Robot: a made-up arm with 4 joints. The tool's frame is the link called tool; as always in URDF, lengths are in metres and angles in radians. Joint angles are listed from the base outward.
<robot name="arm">
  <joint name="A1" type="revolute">
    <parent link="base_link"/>
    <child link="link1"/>
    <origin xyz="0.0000 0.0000 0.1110"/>
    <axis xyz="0 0 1"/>
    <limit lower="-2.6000" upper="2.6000"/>
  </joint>
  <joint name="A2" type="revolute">
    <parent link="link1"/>
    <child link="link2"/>
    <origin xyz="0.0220 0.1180 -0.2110"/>
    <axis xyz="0 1 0"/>
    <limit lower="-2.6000" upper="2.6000"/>
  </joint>
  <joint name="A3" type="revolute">
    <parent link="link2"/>
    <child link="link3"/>
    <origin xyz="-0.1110 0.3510 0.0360"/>
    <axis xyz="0 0 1"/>
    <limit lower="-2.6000" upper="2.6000"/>
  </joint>
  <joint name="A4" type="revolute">
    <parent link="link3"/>
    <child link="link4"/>
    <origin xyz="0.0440 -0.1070 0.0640"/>
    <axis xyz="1 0 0"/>
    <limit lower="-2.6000" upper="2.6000"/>
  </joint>
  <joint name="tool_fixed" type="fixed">
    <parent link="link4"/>
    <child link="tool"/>
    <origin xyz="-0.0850 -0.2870 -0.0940"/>
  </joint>
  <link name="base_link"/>
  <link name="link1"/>
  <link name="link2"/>
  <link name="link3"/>
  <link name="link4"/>
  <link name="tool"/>
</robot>
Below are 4 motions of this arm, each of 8 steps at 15 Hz.
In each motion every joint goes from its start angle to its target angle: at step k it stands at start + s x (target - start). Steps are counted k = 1, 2, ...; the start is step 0. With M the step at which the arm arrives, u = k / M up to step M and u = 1 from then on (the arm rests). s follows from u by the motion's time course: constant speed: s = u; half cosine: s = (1 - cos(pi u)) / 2; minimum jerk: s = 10 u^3 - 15 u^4 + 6 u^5.
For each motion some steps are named. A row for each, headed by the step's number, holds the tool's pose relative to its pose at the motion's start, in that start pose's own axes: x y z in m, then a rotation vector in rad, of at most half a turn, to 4 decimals.
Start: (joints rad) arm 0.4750 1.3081 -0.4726 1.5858
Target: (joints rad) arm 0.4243 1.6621 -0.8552 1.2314
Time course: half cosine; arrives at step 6
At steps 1, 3, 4, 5, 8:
1: -0.0042 0.0031 0.0069 -0.0319 -0.0265 -0.0224
3: -0.0389 0.0338 0.0516 -0.2505 -0.1831 -0.1772
4: -0.0629 0.0611 0.0755 -0.3856 -0.2615 -0.2734
5: -0.0812 0.0860 0.0912 -0.4881 -0.3132 -0.3464
8: -0.0879 0.0962 0.0965 -0.5263 -0.3309 -0.3736

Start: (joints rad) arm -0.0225 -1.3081 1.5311 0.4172
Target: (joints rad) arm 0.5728 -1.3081 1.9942 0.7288
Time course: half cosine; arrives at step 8
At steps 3, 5, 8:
3: 0.0713 0.0638 0.0414 0.0900 -0.0734 0.2498
5: 0.1293 0.1681 0.1111 0.1613 -0.1321 0.5656
8: 0.1440 0.2645 0.1757 0.1821 -0.1536 0.8194

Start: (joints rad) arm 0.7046 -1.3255 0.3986 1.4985
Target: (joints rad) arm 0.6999 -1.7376 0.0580 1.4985
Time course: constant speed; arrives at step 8
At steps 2, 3, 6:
2: 0.0163 -0.0141 0.0036 -0.0370 -0.0920 0.0898
3: 0.0250 -0.0207 0.0056 -0.0524 -0.1379 0.1359
6: 0.0533 -0.0379 0.0122 -0.0863 -0.2746 0.2786

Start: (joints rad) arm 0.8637 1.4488 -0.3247 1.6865
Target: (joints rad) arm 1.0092 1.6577 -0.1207 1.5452
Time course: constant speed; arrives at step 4
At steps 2, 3, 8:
2: -0.0168 -0.0204 0.0461 -0.1687 0.1002 -0.0893
3: -0.0231 -0.0273 0.0691 -0.2500 0.1494 -0.1349
8: -0.0278 -0.0323 0.0917 -0.3290 0.1981 -0.1811

